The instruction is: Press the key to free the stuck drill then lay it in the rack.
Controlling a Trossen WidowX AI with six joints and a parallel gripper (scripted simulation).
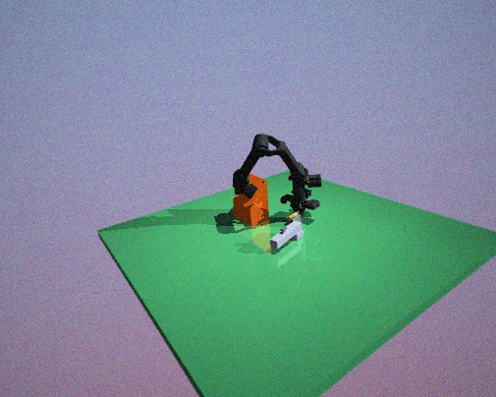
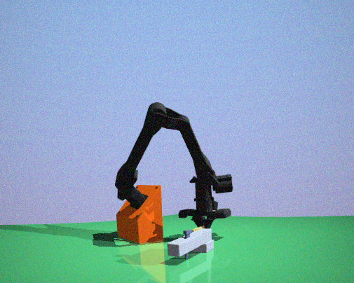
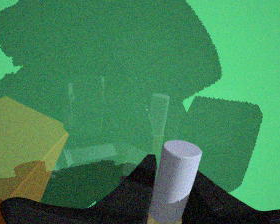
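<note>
The drill is 10 mm ahead of my gripper tip, 40 mm to the right of it and 30 mm above it. Also, from my gripper tip: pale grey block 150 mm ahead, 180 mm to the right, 30 mm above; then slim blue-grey key 160 mm ahead, 200 mm to the right, 40 mm above.
</note>
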